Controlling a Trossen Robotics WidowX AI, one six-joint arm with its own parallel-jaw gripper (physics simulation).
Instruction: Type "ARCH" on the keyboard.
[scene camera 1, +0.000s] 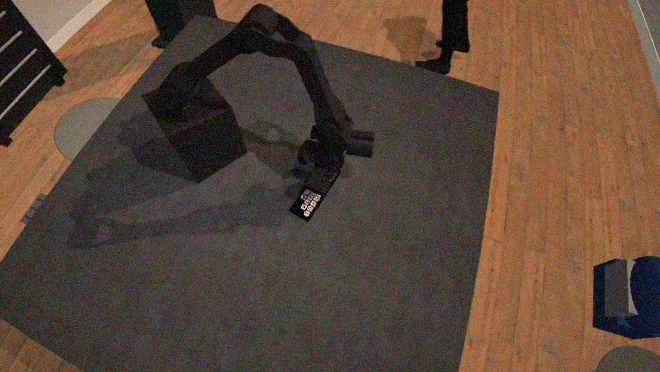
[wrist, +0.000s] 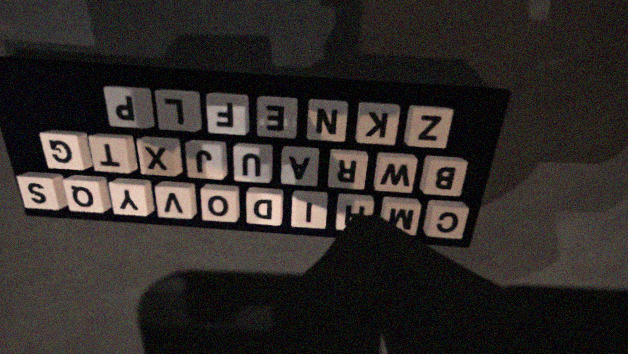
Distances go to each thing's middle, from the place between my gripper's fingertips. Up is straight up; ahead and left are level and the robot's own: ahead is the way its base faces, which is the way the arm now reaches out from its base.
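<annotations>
The black keyboard (wrist: 165, 146) is 2 cm behind my hand, 4 cm to the right of it and 2 cm below it.
</annotations>
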